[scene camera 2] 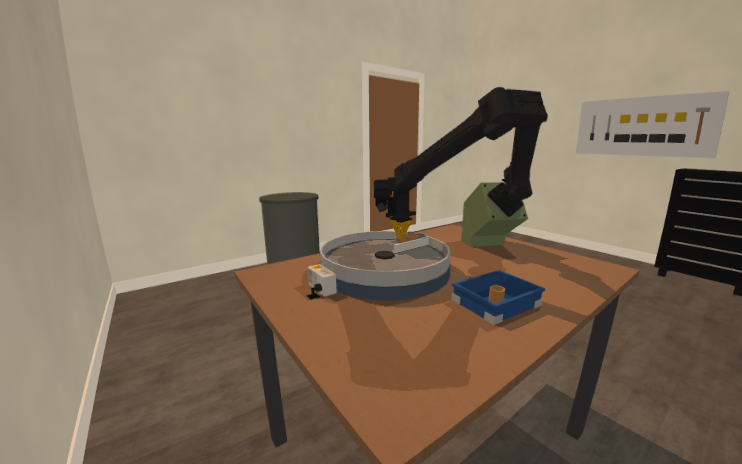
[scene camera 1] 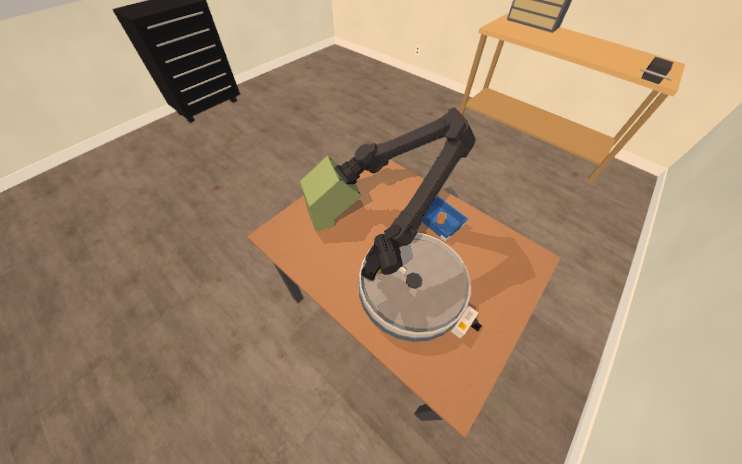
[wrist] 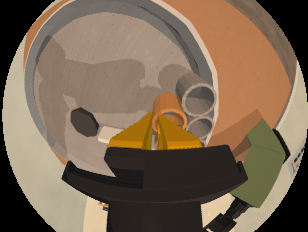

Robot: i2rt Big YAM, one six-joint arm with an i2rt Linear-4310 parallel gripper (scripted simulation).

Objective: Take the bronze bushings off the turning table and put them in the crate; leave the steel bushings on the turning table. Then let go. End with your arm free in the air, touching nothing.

Labels:
The same spot on a round grey turning table: [scene camera 1: 431, 294] is [scene camera 2: 363, 261].

